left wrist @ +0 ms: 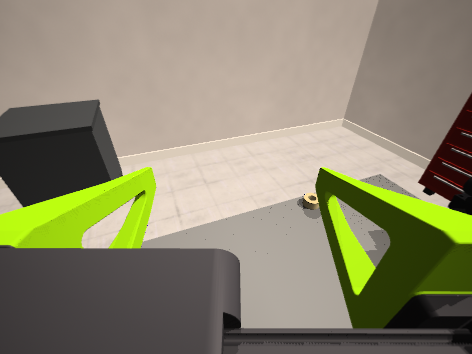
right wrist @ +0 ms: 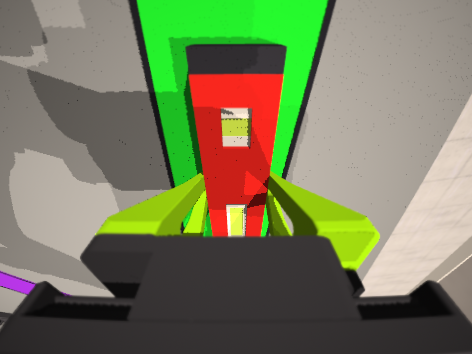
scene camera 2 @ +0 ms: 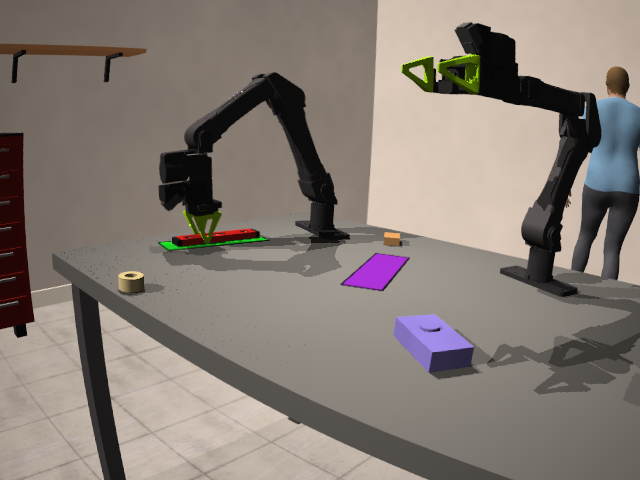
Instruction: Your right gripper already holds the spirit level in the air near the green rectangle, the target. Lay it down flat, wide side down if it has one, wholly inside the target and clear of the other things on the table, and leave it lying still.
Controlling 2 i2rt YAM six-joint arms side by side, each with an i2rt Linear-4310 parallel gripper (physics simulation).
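Observation:
The red spirit level (scene camera 2: 235, 235) (right wrist: 235, 165) with black ends lies level, its long side along the green rectangle (scene camera 2: 168, 245) (right wrist: 230, 20). It is at or just above the surface; I cannot tell whether it touches. Its far end in the right wrist view is inside the green area, with green margins at both sides; its near end is hidden there by the gripper body. My right gripper (scene camera 2: 207, 241) (right wrist: 236, 177) points down and is shut on the level near its middle. My left gripper (scene camera 2: 421, 66) (left wrist: 235, 176) is open and empty, high above the table.
A purple rectangle (scene camera 2: 375, 271) (right wrist: 15, 283) lies mid-table. A lavender block (scene camera 2: 447, 338) with a round knob is nearer the front. A tan ring (scene camera 2: 131, 285) (left wrist: 310, 204) stands near the table edge, and a small orange block (scene camera 2: 391, 239) stands at the back.

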